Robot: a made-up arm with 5 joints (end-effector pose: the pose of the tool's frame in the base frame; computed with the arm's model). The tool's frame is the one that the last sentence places. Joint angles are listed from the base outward.
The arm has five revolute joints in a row. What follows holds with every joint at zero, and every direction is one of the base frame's. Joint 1 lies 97 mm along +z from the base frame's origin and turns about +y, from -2.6 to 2.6 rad. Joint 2 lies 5.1 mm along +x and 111.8 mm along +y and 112.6 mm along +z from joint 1 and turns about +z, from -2.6 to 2.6 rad. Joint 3 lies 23 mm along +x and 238.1 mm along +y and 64.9 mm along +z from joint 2 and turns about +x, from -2.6 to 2.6 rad. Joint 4 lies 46.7 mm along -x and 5.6 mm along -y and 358.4 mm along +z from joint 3 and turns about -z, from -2.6 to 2.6 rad. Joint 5 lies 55.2 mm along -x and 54.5 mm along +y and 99.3 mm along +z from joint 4 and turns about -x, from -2.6 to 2.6 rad. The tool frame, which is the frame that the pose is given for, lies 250.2 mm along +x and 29.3 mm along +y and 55.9 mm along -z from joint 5; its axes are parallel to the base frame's.
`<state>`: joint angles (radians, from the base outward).
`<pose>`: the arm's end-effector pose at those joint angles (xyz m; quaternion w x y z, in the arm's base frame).
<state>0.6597 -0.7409 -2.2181 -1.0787 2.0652</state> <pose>0.1783 0.4338 -0.3302 0.3300 0.4143 -0.2019 -0.8238</pose>
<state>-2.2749 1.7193 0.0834 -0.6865 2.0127</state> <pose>-0.2794 0.1969 -0.5631 0.6113 0.5877 0.5284 0.0412</pose>
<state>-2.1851 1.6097 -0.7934 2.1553 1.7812</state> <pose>-0.2481 -0.0416 -0.5992 0.2657 0.1091 -0.5953 -0.7504</pose>
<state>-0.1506 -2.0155 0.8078 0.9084 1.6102</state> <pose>-0.2534 0.1060 0.4215 0.3482 0.2181 0.4910 -0.7682</pose>
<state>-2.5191 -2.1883 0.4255 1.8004 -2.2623</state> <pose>-0.2140 0.2027 -0.4378 0.8939 -0.2417 -0.0890 0.3670</pose>
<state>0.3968 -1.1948 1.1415 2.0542 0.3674</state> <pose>-0.1338 0.0912 0.3198 0.0295 -0.3268 -0.3764 0.8664</pose>
